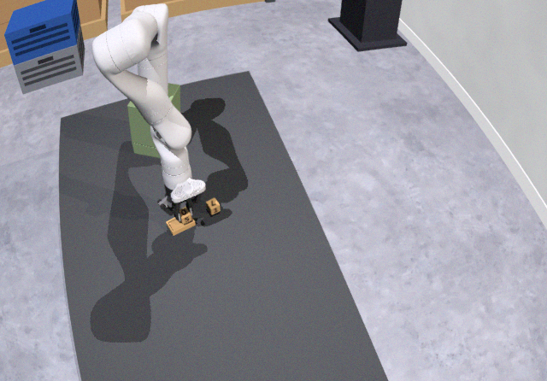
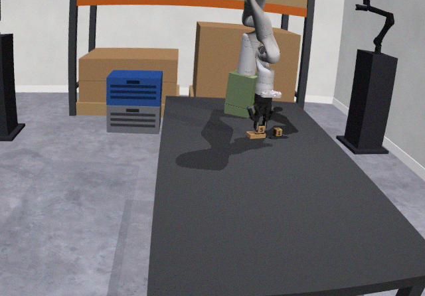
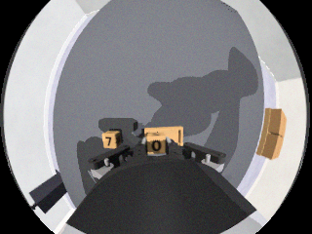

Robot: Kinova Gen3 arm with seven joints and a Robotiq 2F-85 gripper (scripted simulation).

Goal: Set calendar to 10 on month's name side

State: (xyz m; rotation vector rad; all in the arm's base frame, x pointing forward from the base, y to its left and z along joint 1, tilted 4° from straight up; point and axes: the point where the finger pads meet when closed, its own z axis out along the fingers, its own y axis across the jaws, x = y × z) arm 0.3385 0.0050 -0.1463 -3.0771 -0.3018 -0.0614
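Now: hand 20 mm to the left of the wooden calendar tray and 40 mm above it.
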